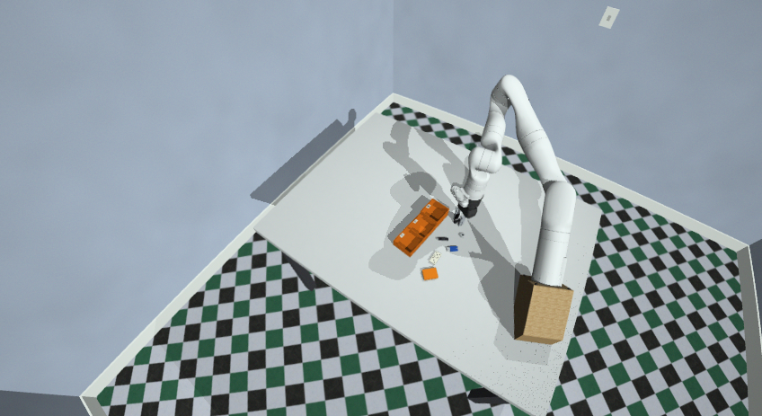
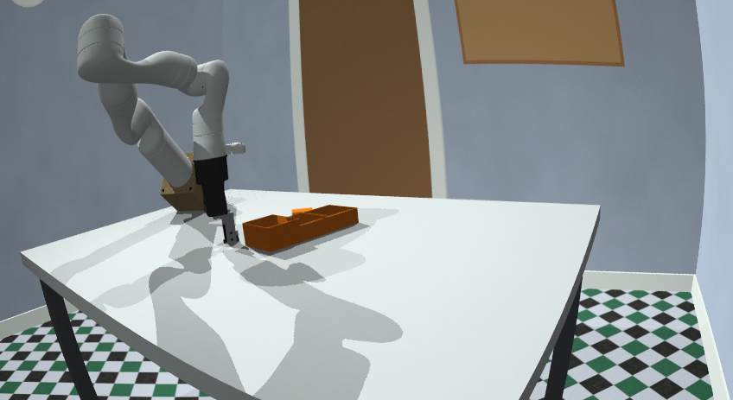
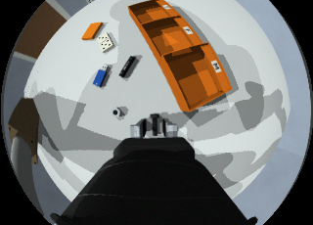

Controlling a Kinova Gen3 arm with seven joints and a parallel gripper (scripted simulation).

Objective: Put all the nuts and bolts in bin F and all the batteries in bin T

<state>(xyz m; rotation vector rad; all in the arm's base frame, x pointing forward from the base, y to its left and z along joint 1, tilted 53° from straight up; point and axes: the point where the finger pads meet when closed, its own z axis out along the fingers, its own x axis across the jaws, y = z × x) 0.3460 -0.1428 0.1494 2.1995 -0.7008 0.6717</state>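
My gripper is now 1 cm short of the bolt and 1 cm above it. Round my hand: orange bin (13 cm ahead, 9 cm to the left); grey nut (6 cm to the left, 3 cm behind, 1 cm below); black cylinder (11 cm to the left, 4 cm ahead, 1 cm below).
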